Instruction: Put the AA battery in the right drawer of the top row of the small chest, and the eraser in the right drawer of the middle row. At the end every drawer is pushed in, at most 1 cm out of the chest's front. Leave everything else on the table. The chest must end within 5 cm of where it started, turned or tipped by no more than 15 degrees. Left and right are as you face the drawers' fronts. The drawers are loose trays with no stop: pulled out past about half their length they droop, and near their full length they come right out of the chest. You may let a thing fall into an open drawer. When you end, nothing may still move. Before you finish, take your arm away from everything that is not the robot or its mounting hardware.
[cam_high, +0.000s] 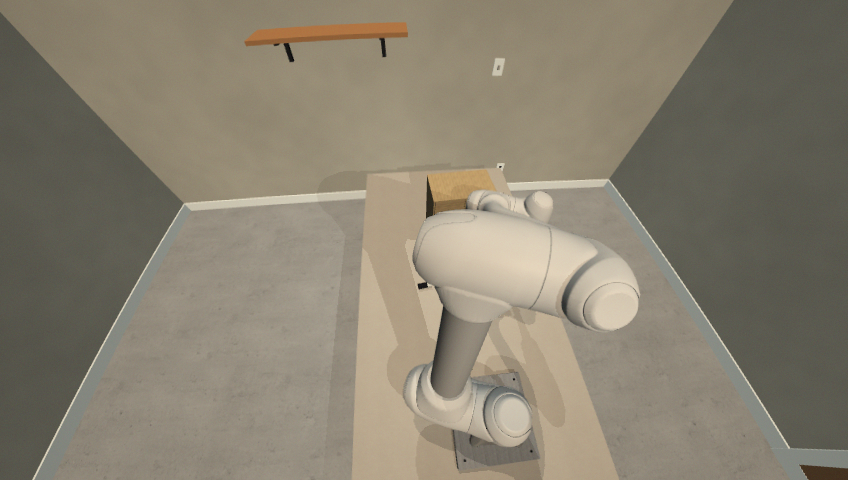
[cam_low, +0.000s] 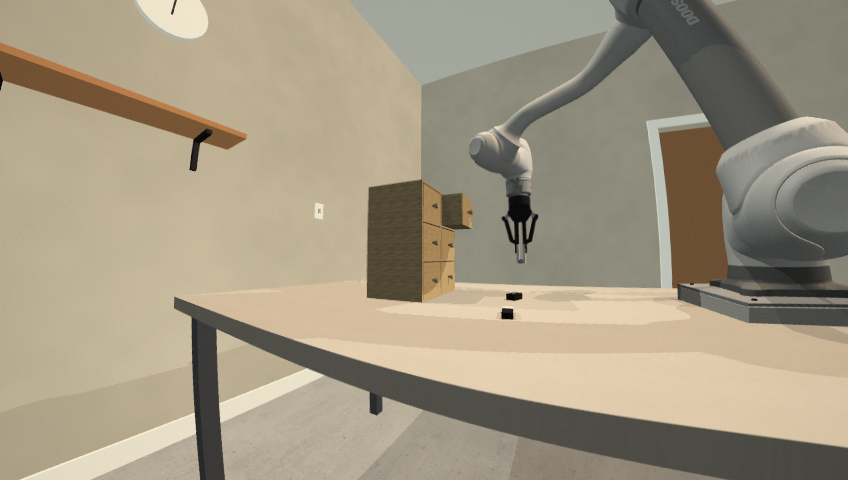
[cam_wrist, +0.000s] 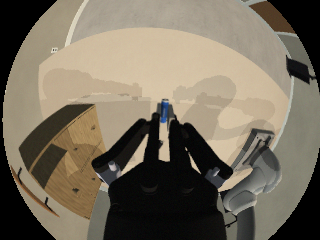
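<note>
Right now my hand is 16 cm to the right of the black block, 12 cm above it and 2 cm past it. From my hand the other things lie so: blue piece: 3 cm below.
</note>
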